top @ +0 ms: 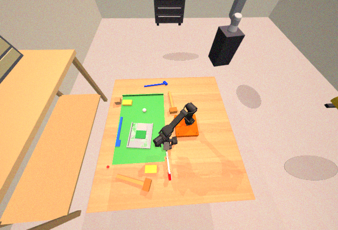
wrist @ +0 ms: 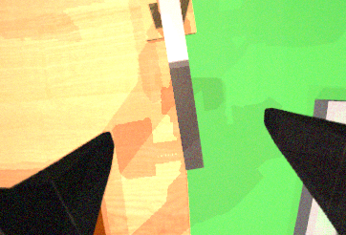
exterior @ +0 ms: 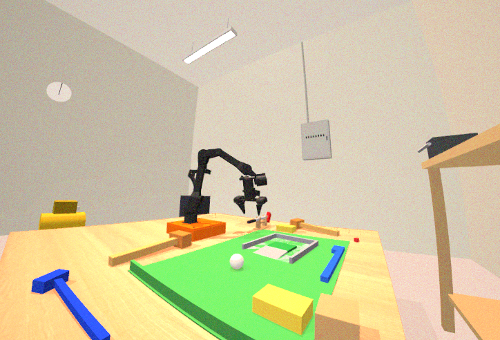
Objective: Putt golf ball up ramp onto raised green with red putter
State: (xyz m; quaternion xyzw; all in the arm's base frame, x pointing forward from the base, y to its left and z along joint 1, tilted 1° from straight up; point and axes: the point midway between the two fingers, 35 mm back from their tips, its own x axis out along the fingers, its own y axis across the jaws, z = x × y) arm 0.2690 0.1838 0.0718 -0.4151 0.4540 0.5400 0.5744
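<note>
Now: the red putter 110 mm to the left of my gripper tip and 40 mm below it. Also, from my gripper tip: wooden block 600 mm to the right, 430 mm ahead, 70 mm below; white golf ball 430 mm to the right, 160 mm ahead, 70 mm below; small red cube 520 mm ahead, 90 mm below, 50 mm to the left.
</note>
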